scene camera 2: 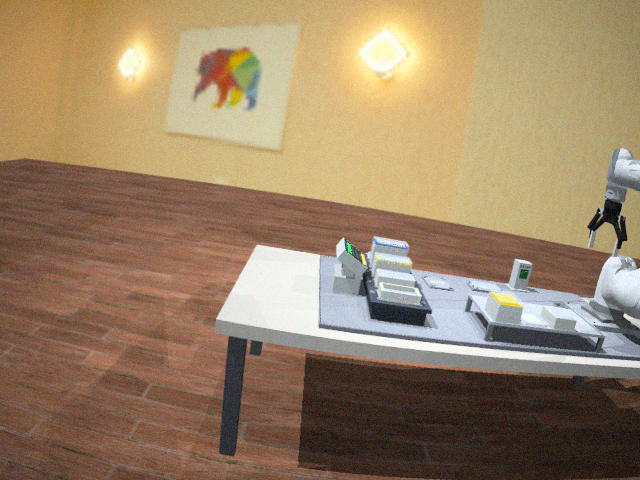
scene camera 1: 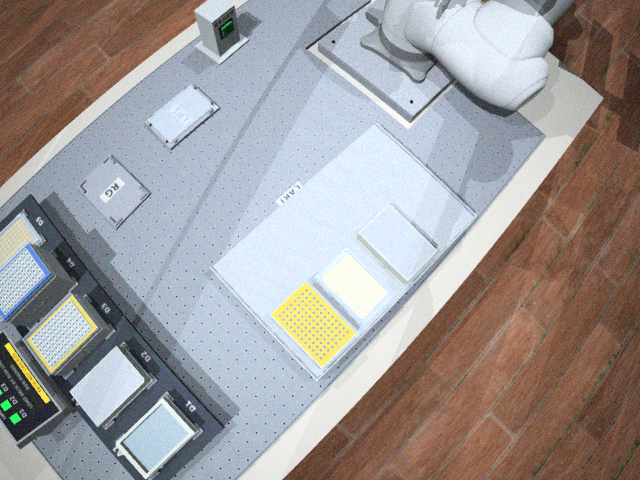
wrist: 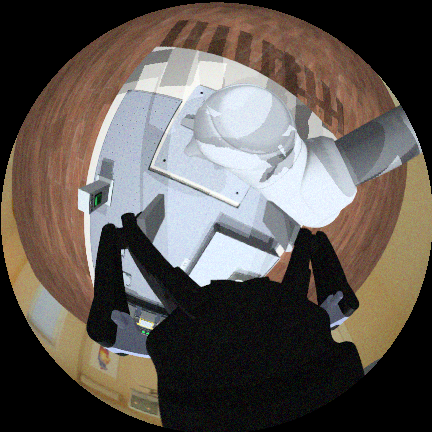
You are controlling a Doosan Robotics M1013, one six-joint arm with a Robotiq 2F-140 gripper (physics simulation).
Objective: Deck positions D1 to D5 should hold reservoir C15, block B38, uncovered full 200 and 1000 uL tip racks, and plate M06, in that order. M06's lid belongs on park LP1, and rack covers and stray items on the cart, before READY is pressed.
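Frame: origin at the arm's base, x ahead, y left, z up, level; millimetres.
Seen in the pictures: gripper, between the fingertips: (scene camera 2: 602, 252) (wrist: 216, 207); arm's base, origin of its link: (scene camera 2: 605, 316) (scene camera 1: 408, 44).
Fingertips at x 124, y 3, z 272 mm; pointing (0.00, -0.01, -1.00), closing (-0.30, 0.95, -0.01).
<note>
Pixels of each thing's top centre, then the offset from my fingertips to it. "spot": a spot on its surface instead.
- reservoir, centre of its top: (scene camera 1: 153, 438) (scene camera 2: 400, 289) dx +888, dy +169, dz -200 mm
- yellow-rimmed tip rack, centre of its top: (scene camera 1: 58, 333) (scene camera 2: 393, 257) (wrist: 145, 324) dx +866, dy -78, dz -161 mm
- tan plate, centre of its top: (scene camera 1: 8, 245) dx +844, dy -325, dz -217 mm
- park LP1, a spot on its surface: (scene camera 1: 181, 116) (scene camera 2: 485, 285) spot: dx +383, dy -270, dz -272 mm
- READY button, centre of its top: (scene camera 1: 225, 24) (wrist: 94, 200) (scene camera 2: 524, 270) dx +169, dy -329, dz -195 mm
- cart, centre of its top: (scene camera 1: 349, 241) (scene camera 2: 536, 314) (wrist: 220, 286) dx +382, dy +200, dz -224 mm
- yellow-topped box, centre of its top: (scene camera 1: 313, 323) (scene camera 2: 506, 296) dx +550, dy +251, dz -159 mm
- cream plate, centre of its top: (scene camera 1: 355, 285) (scene camera 2: 530, 316) dx +443, dy +262, dz -213 mm
- RG park, centre of its top: (scene camera 1: 111, 189) (scene camera 2: 438, 281) (wrist: 117, 276) dx +607, dy -269, dz -276 mm
- status panel, a spot on its surface: (scene camera 1: 33, 384) spot: dx +975, dy -61, dz -182 mm
My gripper (scene camera 2: 603, 249) (wrist: 216, 207) is open and empty, high above the table near the arm's base. In scene camera 1, the reservoir (scene camera 1: 157, 434) is at D1, a pale block (scene camera 1: 108, 384) at D2, a yellow-rimmed tip rack (scene camera 1: 62, 333) at D3 and a blue-rimmed one (scene camera 1: 23, 281) at D4; both show tips uncovered. A tan plate (scene camera 1: 19, 238) at D5 is partly hidden. A clear lid appears to lie on park LP1 (scene camera 1: 181, 116) (scene camera 2: 484, 285). The READY button (scene camera 1: 227, 28) (scene camera 2: 524, 274) (wrist: 98, 199) is green.
The cart (scene camera 1: 299, 232) (scene camera 2: 488, 331) bears a yellow-topped box (scene camera 1: 314, 324) (scene camera 2: 505, 300), a cream plate (scene camera 1: 354, 284) and a pale block (scene camera 1: 397, 242) (scene camera 2: 559, 317). The RG park (scene camera 1: 131, 193) is beside LP1. The status panel (scene camera 1: 33, 384) shows green squares for D1, D2 and D3; its edge is cut off.
</note>
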